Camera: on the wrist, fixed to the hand. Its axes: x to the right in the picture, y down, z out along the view.
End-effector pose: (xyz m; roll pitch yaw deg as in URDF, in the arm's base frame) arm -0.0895 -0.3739 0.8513 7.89 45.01 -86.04
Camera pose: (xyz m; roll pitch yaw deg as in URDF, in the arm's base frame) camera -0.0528 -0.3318 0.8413 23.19 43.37 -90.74
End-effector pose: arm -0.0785 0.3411 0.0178 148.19 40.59 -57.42
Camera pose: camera -0.0755 0.3215 0.0709 168.30 43.93 -55.14
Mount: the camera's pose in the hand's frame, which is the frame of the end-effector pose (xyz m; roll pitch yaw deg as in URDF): -0.0208 0.0343 -0.0401 18.63 -1.99 -3.17
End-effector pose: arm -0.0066 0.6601 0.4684 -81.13 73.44 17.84
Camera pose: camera -0.0383 0.6138 0.4769 -58.46 69.95 22.15
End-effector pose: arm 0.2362 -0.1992 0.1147 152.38 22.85 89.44
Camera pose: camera 0.2480 -0.1985 0.1702 171.82 26.07 91.54
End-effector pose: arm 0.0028 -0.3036 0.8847 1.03 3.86 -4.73
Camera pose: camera -0.0176 -0.2668 0.8467 19.44 1.92 -7.94
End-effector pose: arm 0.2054 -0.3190 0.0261 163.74 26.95 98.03
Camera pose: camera 0.2264 -0.3127 0.0784 -176.33 29.72 100.89
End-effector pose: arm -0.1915 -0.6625 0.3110 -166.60 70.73 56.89
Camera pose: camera -0.1435 -0.6670 0.3409 -137.33 71.60 68.18
